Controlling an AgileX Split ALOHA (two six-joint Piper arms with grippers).
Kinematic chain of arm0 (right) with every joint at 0, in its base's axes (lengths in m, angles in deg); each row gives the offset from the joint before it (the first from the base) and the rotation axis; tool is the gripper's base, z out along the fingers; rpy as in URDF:
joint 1: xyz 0 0 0.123 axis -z
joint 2: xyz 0 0 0 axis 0.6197 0.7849 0
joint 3: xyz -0.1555 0.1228 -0.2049 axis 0.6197 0.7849 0
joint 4: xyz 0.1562 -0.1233 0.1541 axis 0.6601 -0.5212 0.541
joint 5: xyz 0 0 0 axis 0.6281 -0.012 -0.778
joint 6: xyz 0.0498 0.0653 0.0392 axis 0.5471 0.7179 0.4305
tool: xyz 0 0 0 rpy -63.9 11.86 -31.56
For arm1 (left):
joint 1: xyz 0 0 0.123 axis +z
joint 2: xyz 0 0 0 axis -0.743 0.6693 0
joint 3: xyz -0.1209 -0.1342 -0.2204 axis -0.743 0.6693 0
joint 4: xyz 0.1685 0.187 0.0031 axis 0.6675 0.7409 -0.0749
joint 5: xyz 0 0 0 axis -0.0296 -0.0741 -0.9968
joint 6: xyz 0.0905 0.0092 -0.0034 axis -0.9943 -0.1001 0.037
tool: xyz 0 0 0 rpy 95.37 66.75 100.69
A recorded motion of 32 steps. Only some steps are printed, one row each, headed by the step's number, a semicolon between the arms.
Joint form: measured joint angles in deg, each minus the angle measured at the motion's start. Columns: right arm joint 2, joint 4, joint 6, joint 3, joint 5, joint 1; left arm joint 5, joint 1, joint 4, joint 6, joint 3, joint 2.
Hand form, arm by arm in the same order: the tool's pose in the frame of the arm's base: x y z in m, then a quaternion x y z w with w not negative. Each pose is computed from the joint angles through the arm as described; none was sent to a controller.
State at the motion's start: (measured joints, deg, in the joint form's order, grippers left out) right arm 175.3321 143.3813 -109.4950 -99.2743 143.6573 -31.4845; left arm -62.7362 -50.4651 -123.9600 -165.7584 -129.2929 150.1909
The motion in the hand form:
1: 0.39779 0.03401 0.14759 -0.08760 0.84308 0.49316 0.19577; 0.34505 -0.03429 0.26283 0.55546 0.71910 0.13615 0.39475
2: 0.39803 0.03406 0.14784 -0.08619 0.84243 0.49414 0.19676; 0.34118 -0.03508 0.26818 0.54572 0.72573 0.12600 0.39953
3: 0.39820 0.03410 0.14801 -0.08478 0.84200 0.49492 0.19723; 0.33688 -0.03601 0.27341 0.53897 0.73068 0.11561 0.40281
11: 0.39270 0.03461 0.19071 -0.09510 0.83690 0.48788 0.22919; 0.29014 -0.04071 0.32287 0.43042 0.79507 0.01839 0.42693
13: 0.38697 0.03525 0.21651 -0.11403 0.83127 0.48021 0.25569; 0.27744 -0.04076 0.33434 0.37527 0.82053 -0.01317 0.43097
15: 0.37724 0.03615 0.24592 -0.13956 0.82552 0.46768 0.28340; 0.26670 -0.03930 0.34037 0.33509 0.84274 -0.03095 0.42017
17: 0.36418 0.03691 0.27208 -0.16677 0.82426 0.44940 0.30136; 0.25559 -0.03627 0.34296 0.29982 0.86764 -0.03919 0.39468
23: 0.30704 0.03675 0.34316 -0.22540 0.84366 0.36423 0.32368; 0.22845 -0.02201 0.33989 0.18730 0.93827 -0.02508 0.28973
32: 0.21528 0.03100 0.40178 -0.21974 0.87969 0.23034 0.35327; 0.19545 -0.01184 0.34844 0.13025 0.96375 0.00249 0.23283
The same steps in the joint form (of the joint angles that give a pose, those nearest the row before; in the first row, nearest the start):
1: 0.00 0.24 0.00 0.00 0.00 0.00; -0.80 0.00 0.00 1.92 0.00 -1.02
2: 0.00 0.48 0.00 0.00 0.00 0.00; -1.96 0.00 0.07 3.97 0.00 -2.08
3: 0.00 0.65 0.05 0.00 0.00 0.00; -3.35 0.00 0.19 5.72 0.00 -3.17
11: -6.36 0.24 2.86 0.00 0.00 0.00; -14.72 0.00 3.29 29.40 0.00 -14.19
13: -10.25 -0.01 2.86 0.00 0.06 0.00; -16.95 0.00 4.40 39.00 0.00 -17.01
15: -14.91 -1.01 2.98 0.00 0.25 0.00; -19.50 0.00 7.35 47.58 0.00 -19.08
17: -19.52 -3.43 3.80 0.06 0.61 0.00; -23.13 0.00 11.99 56.41 0.00 -20.88
23: -34.73 -16.42 12.25 0.10 2.24 0.00; -35.57 0.00 26.36 79.98 0.00 -23.98
32: -54.56 -34.61 26.96 1.91 3.79 0.00; -46.25 0.00 33.27 89.67 0.02 -28.82

